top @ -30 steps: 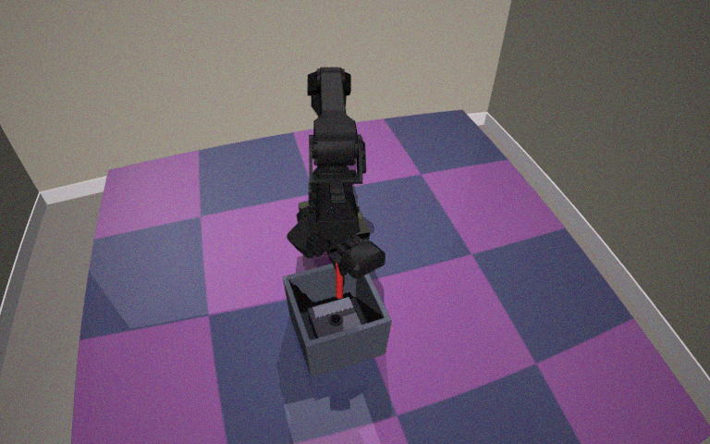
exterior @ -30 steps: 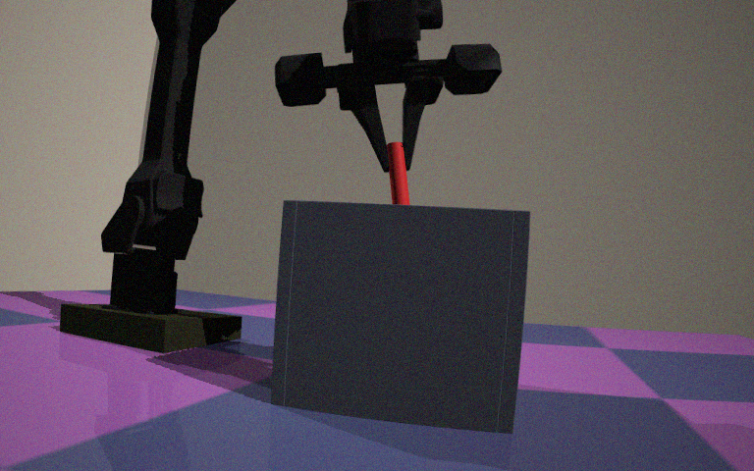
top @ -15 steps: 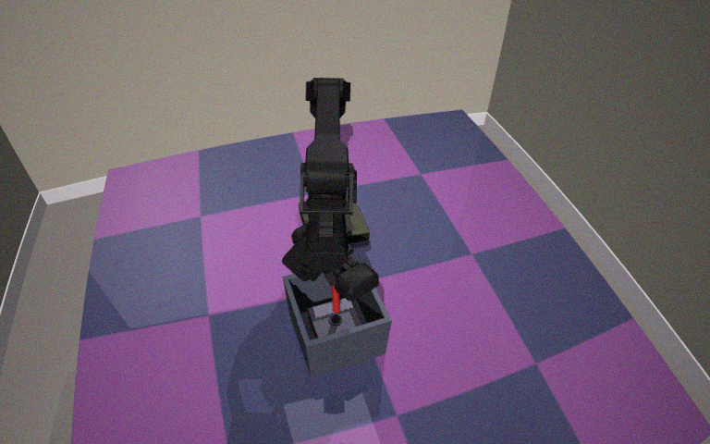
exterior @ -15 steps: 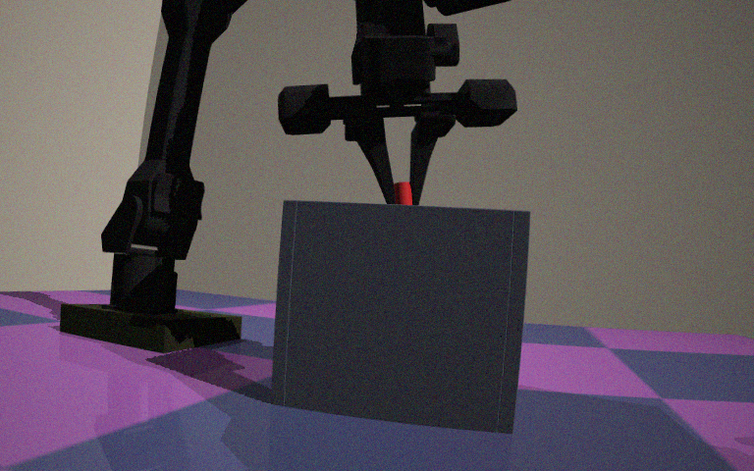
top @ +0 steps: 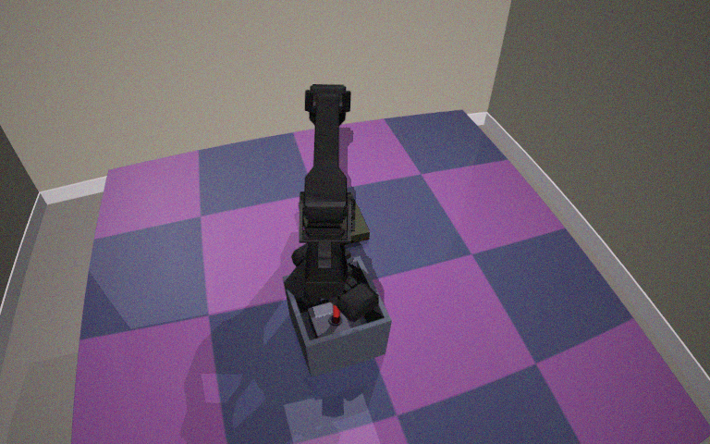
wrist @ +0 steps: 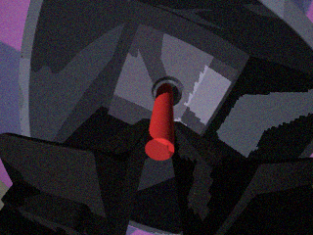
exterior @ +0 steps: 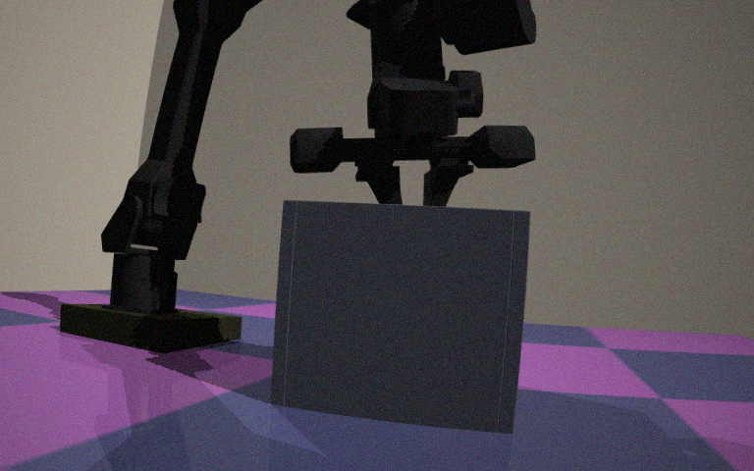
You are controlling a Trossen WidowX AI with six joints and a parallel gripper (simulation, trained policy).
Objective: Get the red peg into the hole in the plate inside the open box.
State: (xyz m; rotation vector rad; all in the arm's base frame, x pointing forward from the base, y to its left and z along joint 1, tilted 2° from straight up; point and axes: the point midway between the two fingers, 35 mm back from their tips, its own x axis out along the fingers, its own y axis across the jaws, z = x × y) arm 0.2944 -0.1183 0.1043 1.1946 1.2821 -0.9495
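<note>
Now: the red peg 10 mm below my gripper tip. Round my gripper tip: grey plate: 60 mm below, 10 mm to the right.
</note>
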